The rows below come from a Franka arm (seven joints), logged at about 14 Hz.
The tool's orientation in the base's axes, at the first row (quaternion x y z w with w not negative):
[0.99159, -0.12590, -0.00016, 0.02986]
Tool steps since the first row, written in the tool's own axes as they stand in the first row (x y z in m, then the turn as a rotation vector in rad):
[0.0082, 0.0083, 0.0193, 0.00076, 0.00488, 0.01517]
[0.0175, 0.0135, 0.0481, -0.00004, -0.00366, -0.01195]
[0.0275, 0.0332, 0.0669, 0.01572, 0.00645, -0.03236]
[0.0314, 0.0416, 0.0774, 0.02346, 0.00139, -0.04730]
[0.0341, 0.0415, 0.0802, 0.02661, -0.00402, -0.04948]
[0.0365, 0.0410, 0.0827, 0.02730, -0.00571, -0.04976]
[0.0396, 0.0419, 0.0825, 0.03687, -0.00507, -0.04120]
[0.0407, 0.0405, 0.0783, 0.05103, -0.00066, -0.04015]
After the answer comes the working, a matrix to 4 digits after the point.
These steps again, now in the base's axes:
[0.0057, -0.0112, -0.0187, -0.00060, -0.00580, -0.01485]
[0.0132, -0.0203, -0.0471, 0.00097, 0.00425, 0.01171]
[0.0178, -0.0429, -0.0646, 0.01386, -0.00824, 0.03280]
[0.0194, -0.0526, -0.0746, 0.02274, -0.00440, 0.04747]
[0.0220, -0.0534, -0.0774, 0.02716, 0.00017, 0.04935]
[0.0245, -0.0536, -0.0799, 0.02825, 0.00165, 0.04953]
[0.0272, -0.0553, -0.0796, 0.03729, -0.00187, 0.04109]
[0.0287, -0.0539, -0.0755, 0.04989, -0.00973, 0.04041]

The tool's axes in the first row as the columns of a matrix, in the base's axes (rounded; the answer above uses it unrounded):
[0.9683, -0.2497, -0.0078]
[-0.2497, -0.9665, -0.0592]
[0.0072, 0.0593, -0.9982]

